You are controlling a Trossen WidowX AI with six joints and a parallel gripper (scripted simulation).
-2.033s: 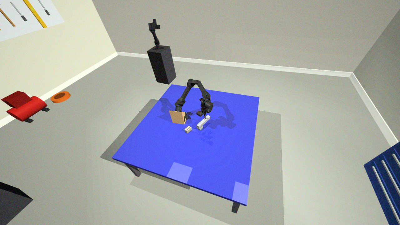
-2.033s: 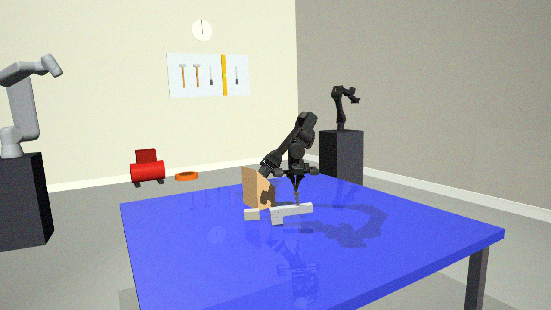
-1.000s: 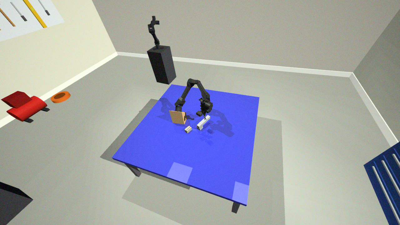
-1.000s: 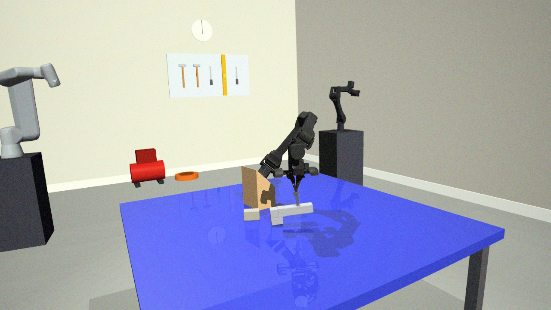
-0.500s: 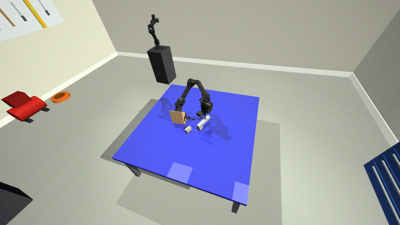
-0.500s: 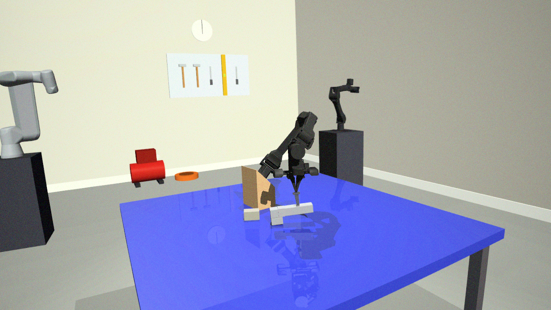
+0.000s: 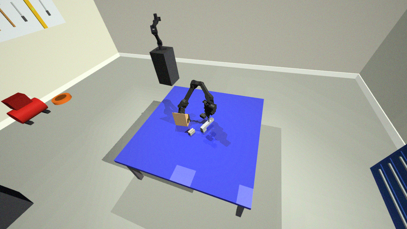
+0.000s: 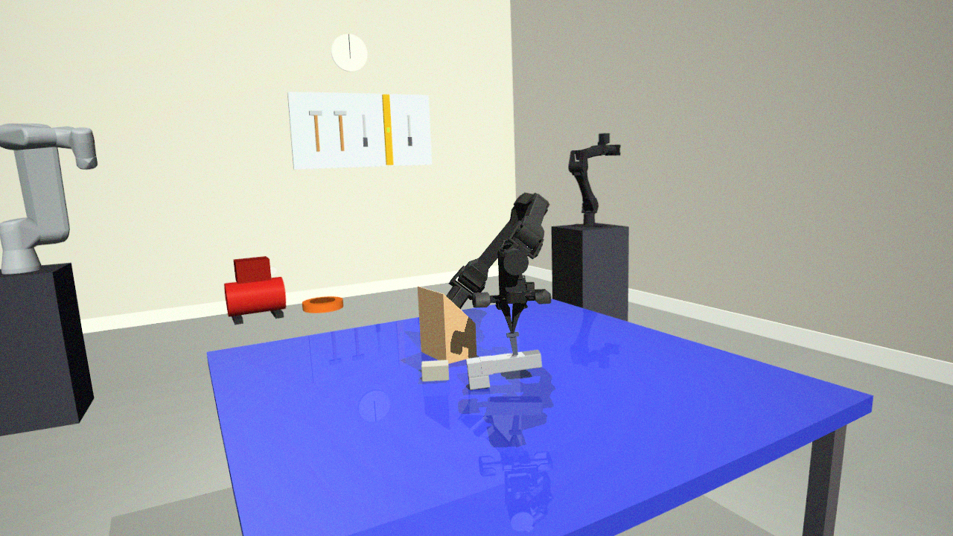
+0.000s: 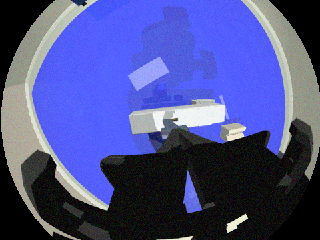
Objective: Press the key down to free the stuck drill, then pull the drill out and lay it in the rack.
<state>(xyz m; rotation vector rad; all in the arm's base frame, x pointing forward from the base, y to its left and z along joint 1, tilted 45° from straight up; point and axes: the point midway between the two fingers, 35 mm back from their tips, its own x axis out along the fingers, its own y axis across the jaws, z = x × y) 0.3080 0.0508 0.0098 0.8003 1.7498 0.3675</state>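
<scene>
The small dark key lies 3 cm below my gripper tip. The rest, counted from my gripper tip: drill 8 cm below, 4 cm to the right, 2 cm behind; grey housing 9 cm below, 2 cm to the right, 1 cm behind.
</scene>
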